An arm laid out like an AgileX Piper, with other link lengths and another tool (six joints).
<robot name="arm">
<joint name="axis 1" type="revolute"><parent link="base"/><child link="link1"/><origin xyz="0 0 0.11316" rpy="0 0 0"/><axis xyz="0 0 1"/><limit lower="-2.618" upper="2.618"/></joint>
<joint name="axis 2" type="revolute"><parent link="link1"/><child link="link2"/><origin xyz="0 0 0" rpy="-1.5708 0 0"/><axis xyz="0 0 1"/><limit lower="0" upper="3.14"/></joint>
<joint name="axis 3" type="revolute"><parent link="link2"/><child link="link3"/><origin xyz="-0.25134 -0.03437 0" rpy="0 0 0"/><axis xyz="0 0 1"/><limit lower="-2.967" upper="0"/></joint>
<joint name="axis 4" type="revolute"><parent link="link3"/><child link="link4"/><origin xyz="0.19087 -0.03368 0" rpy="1.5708 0 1.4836"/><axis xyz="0 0 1"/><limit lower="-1.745" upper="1.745"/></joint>
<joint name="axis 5" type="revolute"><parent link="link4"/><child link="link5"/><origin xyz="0 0 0" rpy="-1.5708 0 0"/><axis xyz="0 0 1"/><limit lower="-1.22" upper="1.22"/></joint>
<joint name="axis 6" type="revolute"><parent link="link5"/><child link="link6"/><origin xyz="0 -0.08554 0" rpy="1.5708 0 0"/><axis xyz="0 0 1"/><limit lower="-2.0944" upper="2.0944"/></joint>
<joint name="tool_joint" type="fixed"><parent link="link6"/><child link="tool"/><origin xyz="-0.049 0.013 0.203" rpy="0.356 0 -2.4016"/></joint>
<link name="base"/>
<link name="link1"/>
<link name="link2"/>
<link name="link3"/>
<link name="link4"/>
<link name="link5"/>
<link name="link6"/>
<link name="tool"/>
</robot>
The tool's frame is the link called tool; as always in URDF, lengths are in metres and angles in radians.
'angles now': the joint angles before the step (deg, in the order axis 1, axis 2, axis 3, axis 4, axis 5, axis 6). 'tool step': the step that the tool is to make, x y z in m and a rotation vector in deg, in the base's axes. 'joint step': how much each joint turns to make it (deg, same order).
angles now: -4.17, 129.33, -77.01, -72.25, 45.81, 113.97
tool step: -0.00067, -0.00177, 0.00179, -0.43, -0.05, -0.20
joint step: -0.04, 0.00, 0.00, -0.37, 0.37, 0.28
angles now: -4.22, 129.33, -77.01, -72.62, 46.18, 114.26
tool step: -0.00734, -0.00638, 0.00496, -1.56, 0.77, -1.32
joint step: 0.00, 0.00, 0.00, -0.11, 2.18, -0.01
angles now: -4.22, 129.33, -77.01, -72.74, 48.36, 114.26
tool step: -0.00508, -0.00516, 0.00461, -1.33, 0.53, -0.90
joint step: -0.05, 0.00, 0.00, -0.35, 1.63, 0.07
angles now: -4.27, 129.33, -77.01, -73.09, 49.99, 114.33
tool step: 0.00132, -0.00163, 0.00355, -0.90, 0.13, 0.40
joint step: -0.01, 0.00, 0.01, -0.96, 0.39, 0.07
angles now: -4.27, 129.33, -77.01, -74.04, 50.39, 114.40
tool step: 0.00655, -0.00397, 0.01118, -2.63, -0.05, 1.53
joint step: -0.06, 0.00, 0.00, -3.31, 0.76, 0.58
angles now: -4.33, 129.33, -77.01, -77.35, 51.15, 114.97
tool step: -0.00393, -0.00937, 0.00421, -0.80, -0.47, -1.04
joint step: -1.02, 0.00, 0.01, -1.02, 0.44, 0.83
